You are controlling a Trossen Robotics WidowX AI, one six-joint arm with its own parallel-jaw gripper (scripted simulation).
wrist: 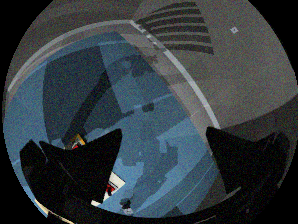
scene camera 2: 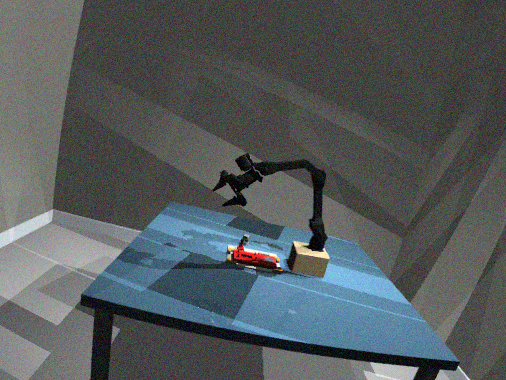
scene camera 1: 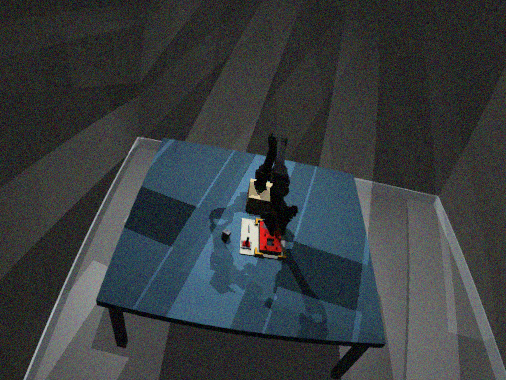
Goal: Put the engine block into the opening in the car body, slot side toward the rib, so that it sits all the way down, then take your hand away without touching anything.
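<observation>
Open and holding nothing, the gripper (scene camera 1: 277, 236) (wrist: 166, 133) is visible both in scene camera 1 and in the wrist view.
</observation>
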